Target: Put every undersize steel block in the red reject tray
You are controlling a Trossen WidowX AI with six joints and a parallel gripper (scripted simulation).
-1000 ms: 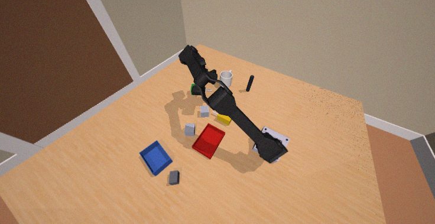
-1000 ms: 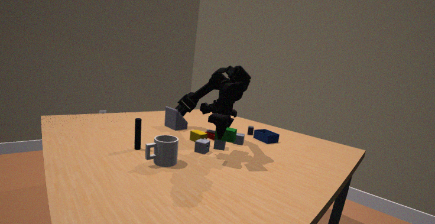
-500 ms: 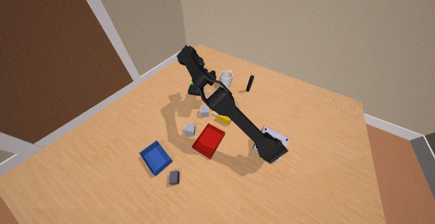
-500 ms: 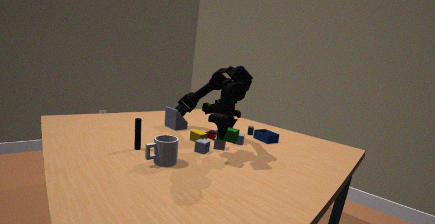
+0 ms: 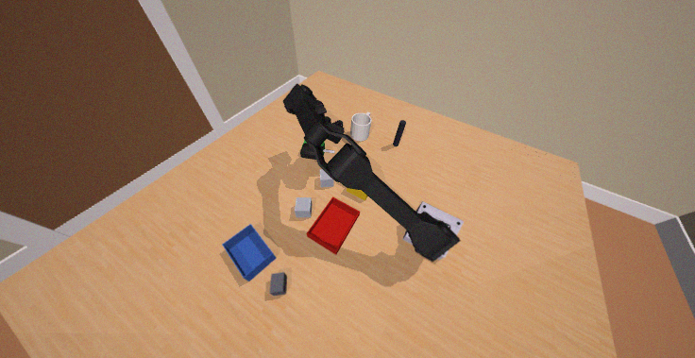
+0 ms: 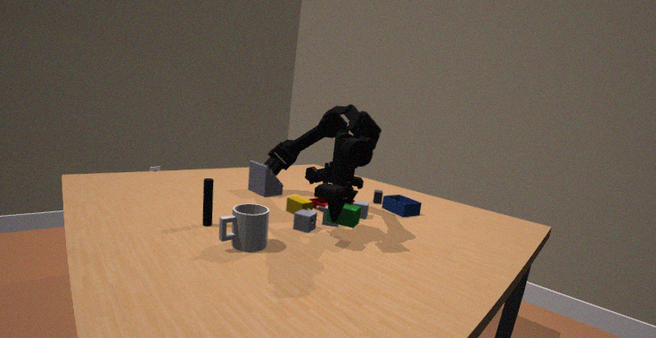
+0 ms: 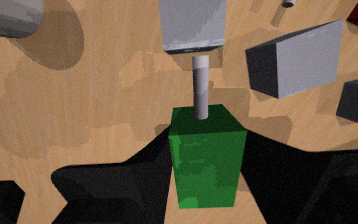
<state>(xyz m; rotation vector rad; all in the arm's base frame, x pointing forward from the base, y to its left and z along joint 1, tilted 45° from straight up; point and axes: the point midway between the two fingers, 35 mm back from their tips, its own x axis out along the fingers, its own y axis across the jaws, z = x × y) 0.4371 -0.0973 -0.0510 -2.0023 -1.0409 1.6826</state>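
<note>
Right now the steel block is 70 mm behind my gripper tip, 70 mm to the left of it and 20 mm below it. Also, from my gripper tip: mug (70 mm behind, 230 mm to the right, 10 mm below); then yellow gauge (160 mm behind, 50 mm to the left, 30 mm below); then green gauge (10 mm behind, 20 mm above).
</note>
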